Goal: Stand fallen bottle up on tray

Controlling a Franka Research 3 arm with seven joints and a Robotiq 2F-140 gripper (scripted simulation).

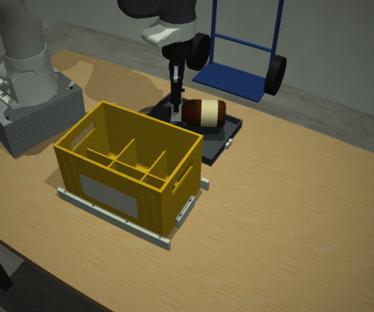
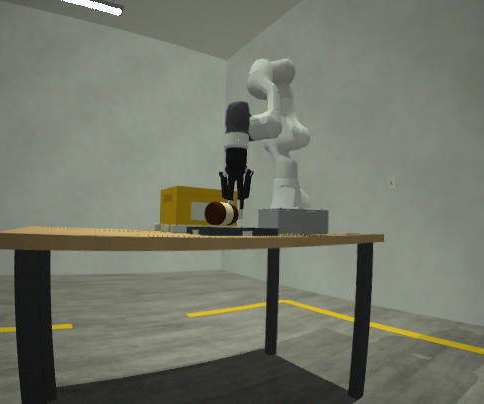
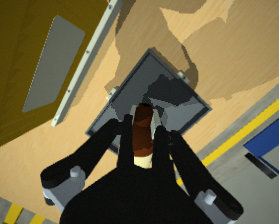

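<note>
Right now the bottle is 50 mm ahead of my hand, 20 mm to the left of it and 20 mm below it. Also, from my hand: yellow crate (30 mm ahead, 260 mm to the right); tray (30 mm ahead, 20 mm to the left, 70 mm below).
</note>
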